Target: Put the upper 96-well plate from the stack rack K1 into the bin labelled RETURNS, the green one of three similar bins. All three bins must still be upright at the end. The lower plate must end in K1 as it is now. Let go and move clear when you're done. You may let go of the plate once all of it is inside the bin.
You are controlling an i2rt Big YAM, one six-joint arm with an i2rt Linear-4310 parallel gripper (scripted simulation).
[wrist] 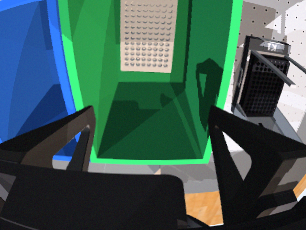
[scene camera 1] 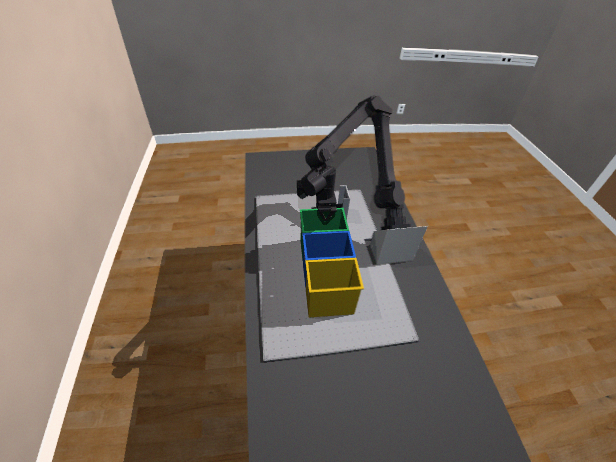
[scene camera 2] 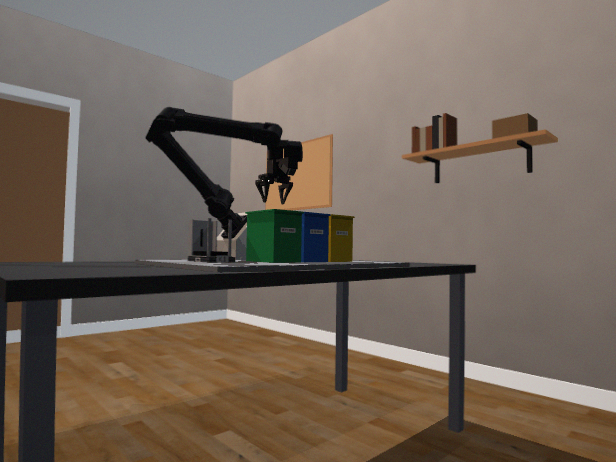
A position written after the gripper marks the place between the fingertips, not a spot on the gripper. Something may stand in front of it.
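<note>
There's a yellow bin (scene camera 1: 329, 275) (scene camera 2: 340, 248), and along with it a blue bin (scene camera 1: 319, 245) (scene camera 2: 315, 226). You'd also find a green bin (scene camera 2: 274, 235) (wrist: 153, 118) (scene camera 1: 311, 221). The gripper (wrist: 151, 113) is in the picture, and so is a dark plate (wrist: 264, 82).
</note>
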